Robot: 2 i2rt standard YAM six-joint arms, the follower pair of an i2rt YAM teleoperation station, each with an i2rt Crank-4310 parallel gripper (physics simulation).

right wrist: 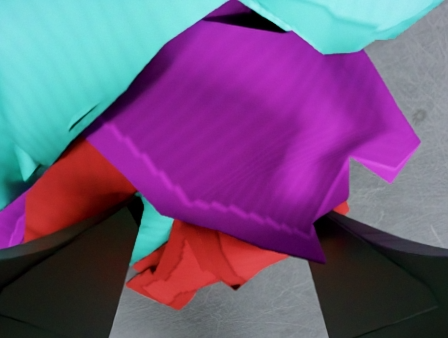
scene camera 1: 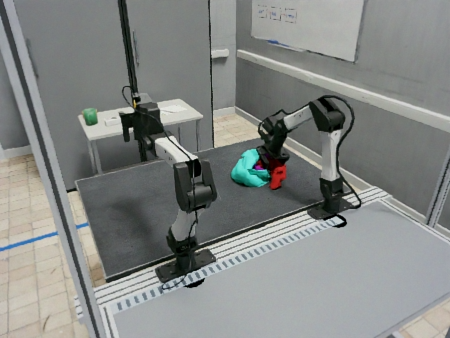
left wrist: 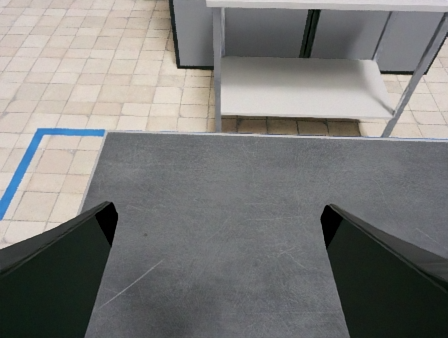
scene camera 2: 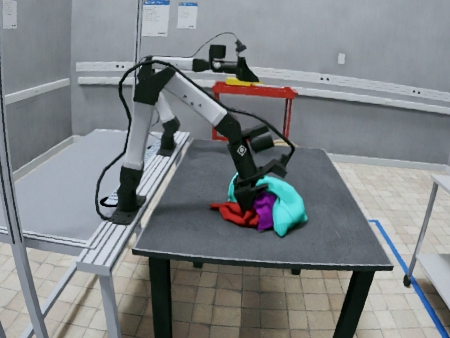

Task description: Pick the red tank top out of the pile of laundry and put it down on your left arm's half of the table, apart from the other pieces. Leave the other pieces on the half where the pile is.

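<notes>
The red tank top (scene camera 1: 278,178) (scene camera 2: 240,216) (right wrist: 175,280) lies partly under a purple piece (scene camera 2: 265,210) (right wrist: 240,140), with a turquoise piece (scene camera 1: 248,172) (scene camera 2: 289,202) (right wrist: 65,65) bunched beside and over them. My right gripper (scene camera 1: 272,162) (scene camera 2: 246,197) (right wrist: 219,199) is open and down at the pile. In the right wrist view, red and purple cloth show between its fingers, and some red cloth lies beyond the finger at the picture's left. The exact depth of its tips is hidden. My left gripper (scene camera 1: 131,129) (scene camera 2: 248,75) (left wrist: 219,208) is open and empty, high above the far side of the table.
The dark table (scene camera 1: 125,240) (scene camera 2: 200,245) (left wrist: 220,175) carries the pile. A white side table (scene camera 1: 100,132) with a green mug (scene camera 1: 90,116) stands behind it in scene camera 1. A red cart (scene camera 2: 255,91) stands behind the table in scene camera 2.
</notes>
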